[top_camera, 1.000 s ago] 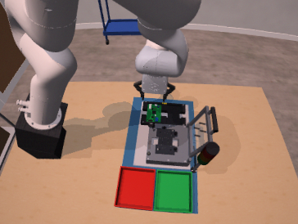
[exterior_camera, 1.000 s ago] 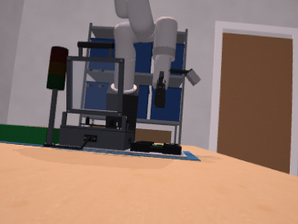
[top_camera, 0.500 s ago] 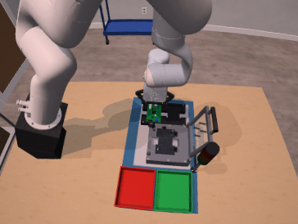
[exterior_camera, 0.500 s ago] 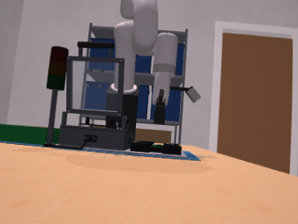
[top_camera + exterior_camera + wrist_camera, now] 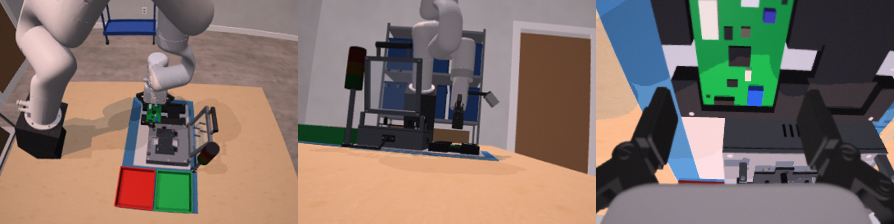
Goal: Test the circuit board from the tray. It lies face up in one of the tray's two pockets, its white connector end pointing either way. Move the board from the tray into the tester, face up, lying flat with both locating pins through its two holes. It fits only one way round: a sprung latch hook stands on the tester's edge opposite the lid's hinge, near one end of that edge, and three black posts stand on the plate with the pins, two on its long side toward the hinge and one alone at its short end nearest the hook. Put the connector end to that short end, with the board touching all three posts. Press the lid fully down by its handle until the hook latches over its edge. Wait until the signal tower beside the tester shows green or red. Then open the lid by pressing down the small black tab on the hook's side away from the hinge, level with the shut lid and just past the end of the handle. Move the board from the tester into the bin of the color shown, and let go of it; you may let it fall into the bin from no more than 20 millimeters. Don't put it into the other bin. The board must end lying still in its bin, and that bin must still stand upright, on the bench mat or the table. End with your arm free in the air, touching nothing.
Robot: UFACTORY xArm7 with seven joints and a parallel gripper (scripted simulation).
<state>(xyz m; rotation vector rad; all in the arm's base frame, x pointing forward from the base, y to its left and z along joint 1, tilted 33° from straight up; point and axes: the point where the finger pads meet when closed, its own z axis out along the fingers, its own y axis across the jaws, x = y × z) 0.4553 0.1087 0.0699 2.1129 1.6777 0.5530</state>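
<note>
The green circuit board is 6 cm below my hand. From my hand the other things lie so: tester's clear lid (21 cm to the right, 14 cm ahead, 10 cm above); tester's plate (17 cm to the right, 2 cm ahead, 1 cm below); latch hook (11 cm to the right, 3 cm behind, 1 cm above).
</note>
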